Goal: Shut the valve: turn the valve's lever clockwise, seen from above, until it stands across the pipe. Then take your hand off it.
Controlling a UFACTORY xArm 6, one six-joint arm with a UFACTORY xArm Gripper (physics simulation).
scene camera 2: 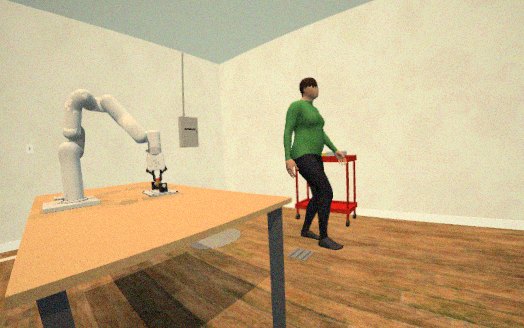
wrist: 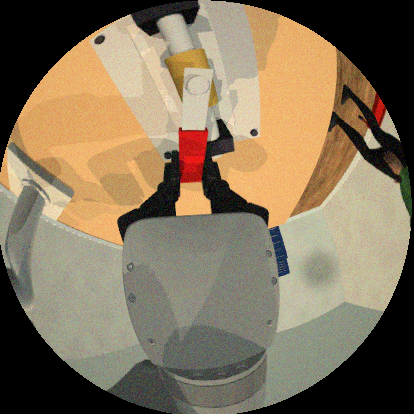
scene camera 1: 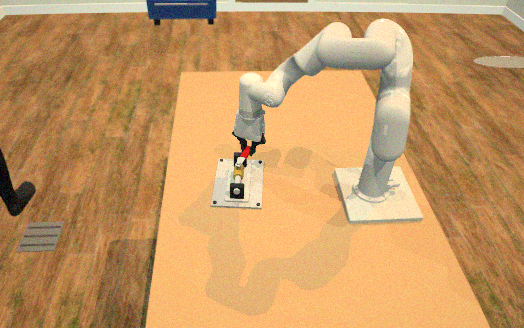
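The valve has a brass body (scene camera 1: 238, 172) (wrist: 175, 65) on a white pipe (wrist: 176, 35), over a pale mounting plate (scene camera 1: 254, 185) (wrist: 117, 75). Its lever has a pale metal arm (scene camera 1: 240, 161) (wrist: 194, 110) and a red handle (scene camera 1: 245, 153) (wrist: 193, 145). The lever stands at a slant to the pipe, well short of square across it; in scene camera 1 the handle points away and to the right. My gripper (scene camera 1: 248, 150) (scene camera 2: 158, 179) (wrist: 189, 159) is shut on the red handle, one finger on each side. The fingers partly hide the far black pipe support.
The valve stands on the wooden table (scene camera 1: 300, 120) (scene camera 2: 150, 215); the arm's base plate (scene camera 1: 385, 212) (scene camera 2: 52, 206) is to its right in scene camera 1. A person in green (scene camera 2: 307, 130) stands on the floor beyond the table, by a red cart (scene camera 2: 345, 206).
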